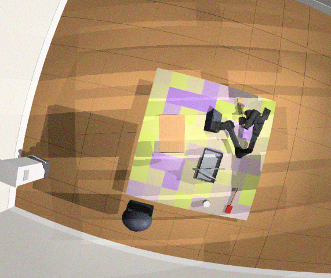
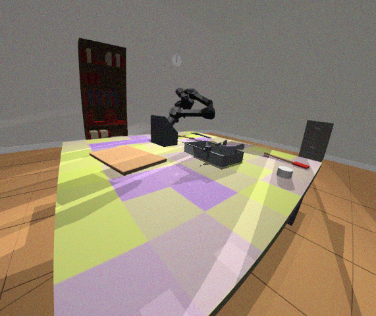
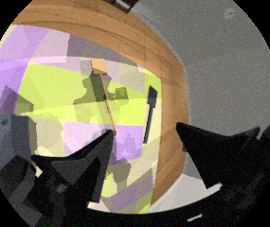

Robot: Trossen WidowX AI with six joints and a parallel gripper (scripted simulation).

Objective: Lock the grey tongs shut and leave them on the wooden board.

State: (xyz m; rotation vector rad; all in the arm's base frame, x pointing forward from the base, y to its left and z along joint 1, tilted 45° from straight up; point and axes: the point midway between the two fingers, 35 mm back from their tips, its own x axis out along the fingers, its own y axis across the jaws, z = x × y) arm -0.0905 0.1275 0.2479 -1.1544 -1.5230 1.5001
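My gripper tip is now 47 cm short of the roasting tin, 25 cm to the left of it and 18 cm above it. The rest, counted from my gripper tip: red spatula: 83 cm ahead, 5 cm to the left, 20 cm below; black spatula: 5 cm behind, 27 cm to the left, 21 cm below; wooden board: 22 cm ahead, 65 cm to the right, 20 cm below.
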